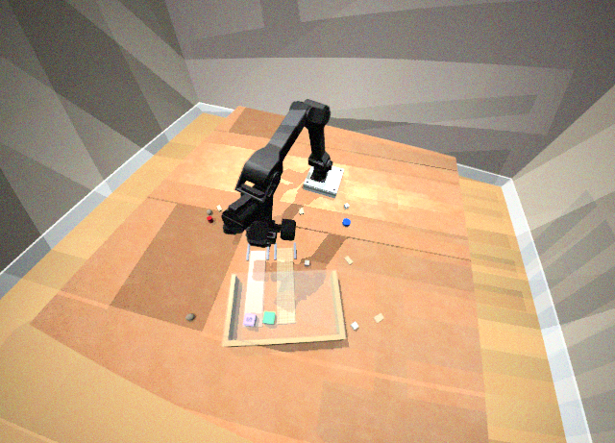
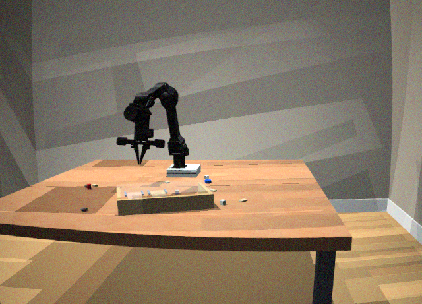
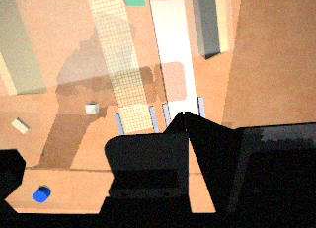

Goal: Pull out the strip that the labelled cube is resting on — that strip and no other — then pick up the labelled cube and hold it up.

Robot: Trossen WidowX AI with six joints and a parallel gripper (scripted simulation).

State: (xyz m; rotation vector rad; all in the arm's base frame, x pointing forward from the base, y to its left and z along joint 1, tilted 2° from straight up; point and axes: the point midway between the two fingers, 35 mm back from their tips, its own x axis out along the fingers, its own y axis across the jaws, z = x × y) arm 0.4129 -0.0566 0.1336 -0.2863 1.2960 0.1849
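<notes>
My gripper tip is 80 mm short of the pale pink strip, 10 mm to the right of it and 120 mm above it. From my gripper tip the other things lie so: red piece 70 mm behind, 270 mm to the right, 110 mm below; then purple cube 180 mm ahead, 40 mm to the left, 100 mm below; then blue piece 260 mm behind, 230 mm to the left, 120 mm below.
</notes>
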